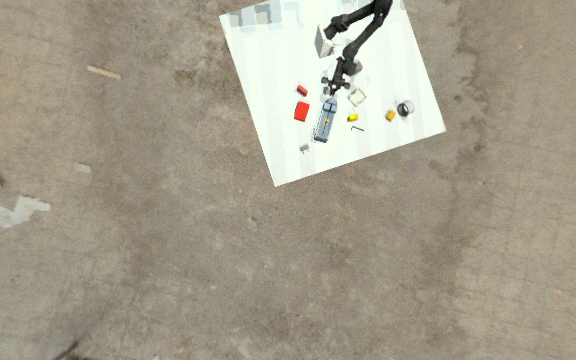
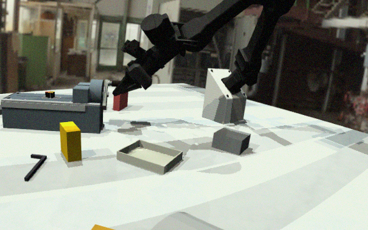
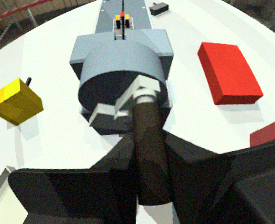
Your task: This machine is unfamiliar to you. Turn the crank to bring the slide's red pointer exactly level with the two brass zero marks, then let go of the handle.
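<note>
Now: the red pointer 140 mm ahead of my gripper tip, 100 mm to the right of it and 10 mm below it. Round my gripper tip: flat red block (20 mm behind, 200 mm to the right, 70 mm below); then dark crank handle (10 mm behind, 10 mm to the left, 30 mm above); then yellow block (180 mm ahead, 90 mm to the left, 60 mm below).
</note>
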